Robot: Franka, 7 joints.
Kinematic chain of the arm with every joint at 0, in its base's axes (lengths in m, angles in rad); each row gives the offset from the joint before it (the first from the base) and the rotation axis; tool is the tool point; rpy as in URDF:
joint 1: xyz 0 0 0.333 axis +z
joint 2: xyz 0 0 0 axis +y
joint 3: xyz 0 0 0.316 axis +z
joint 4: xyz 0.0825 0 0 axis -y
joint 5: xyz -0.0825 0 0.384 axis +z
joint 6: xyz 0 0 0 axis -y
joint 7: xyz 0.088 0 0 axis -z
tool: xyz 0 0 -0.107 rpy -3.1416 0 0
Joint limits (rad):
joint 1: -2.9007..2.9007
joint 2: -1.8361..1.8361
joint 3: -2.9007..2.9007
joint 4: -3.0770..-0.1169
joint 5: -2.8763..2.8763
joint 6: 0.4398..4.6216
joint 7: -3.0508..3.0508
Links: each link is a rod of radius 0.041 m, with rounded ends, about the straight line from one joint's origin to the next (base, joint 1, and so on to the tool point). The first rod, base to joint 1, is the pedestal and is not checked.
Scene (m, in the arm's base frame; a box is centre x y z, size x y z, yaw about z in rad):
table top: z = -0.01
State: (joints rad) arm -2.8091 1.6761 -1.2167 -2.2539 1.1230 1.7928 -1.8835
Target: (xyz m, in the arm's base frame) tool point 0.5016 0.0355 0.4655
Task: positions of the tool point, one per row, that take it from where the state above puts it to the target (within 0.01 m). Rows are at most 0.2 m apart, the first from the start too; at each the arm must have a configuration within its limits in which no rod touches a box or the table.
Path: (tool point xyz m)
1: -0.1583 0.3486 0.0815
2: -0.1662 0.2809 0.0787
3: -0.1764 0.2084 0.0845
4: -0.1836 0.1356 0.1014
5: -0.1827 0.0674 0.1277
6: -0.1708 0.0080 0.1583
7: -0.1906 -0.0667 0.1481
8: -0.1609 -0.1651 0.1311
9: -0.0682 -0.2538 0.1155
10: 0.0770 -0.2979 0.1150
11: 0.2431 -0.2762 0.1443
12: 0.3889 -0.1919 0.2136
13: 0.4797 -0.0735 0.3242
14: 0.5016 0.0355 0.4655

